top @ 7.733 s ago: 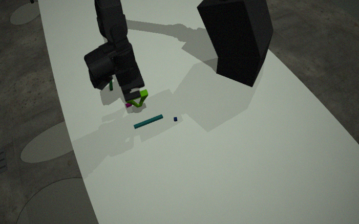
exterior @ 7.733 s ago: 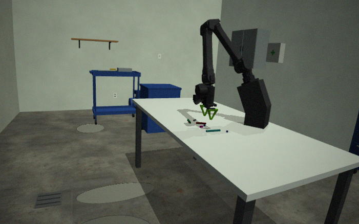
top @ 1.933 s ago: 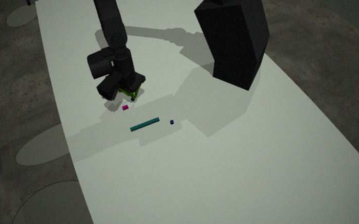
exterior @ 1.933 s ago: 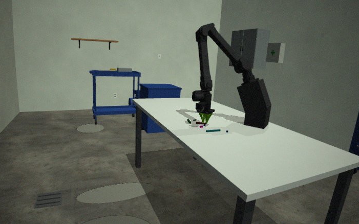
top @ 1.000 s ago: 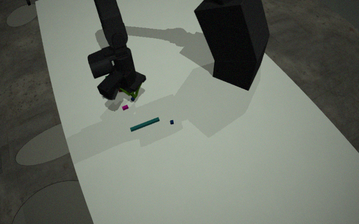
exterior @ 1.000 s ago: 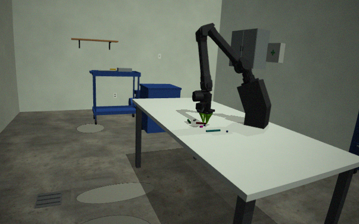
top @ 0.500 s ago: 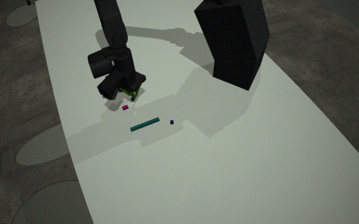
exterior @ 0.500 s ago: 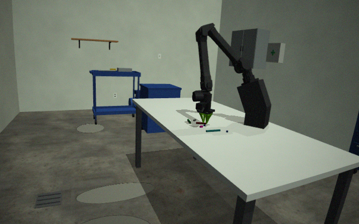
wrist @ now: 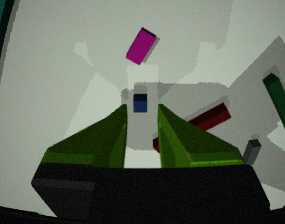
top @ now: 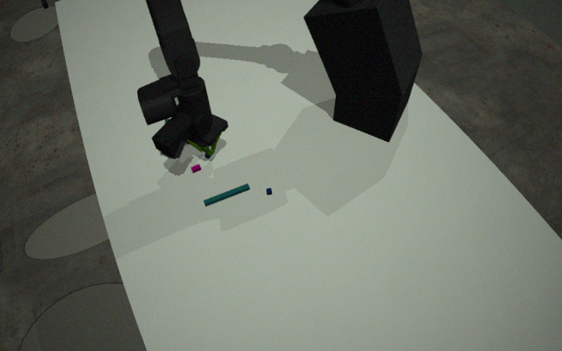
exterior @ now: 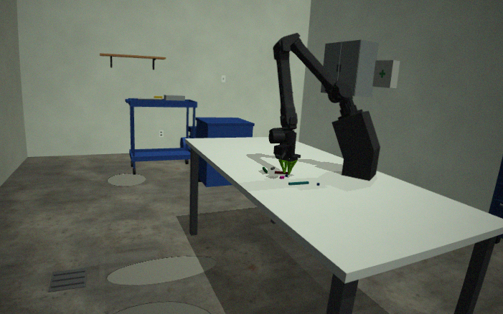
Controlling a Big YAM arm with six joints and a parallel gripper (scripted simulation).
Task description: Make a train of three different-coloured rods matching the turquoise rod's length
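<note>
Now: hand 4 cm short of the magenta rod, 3 cm to the right of it and 2 cm above it. Round my hand: green rod: 11 cm to the right, 7 cm ahead, 2 cm below; then turquoise rod: 12 cm to the left, 2 cm below; then red rod: 5 cm to the right, 2 cm below.
</note>
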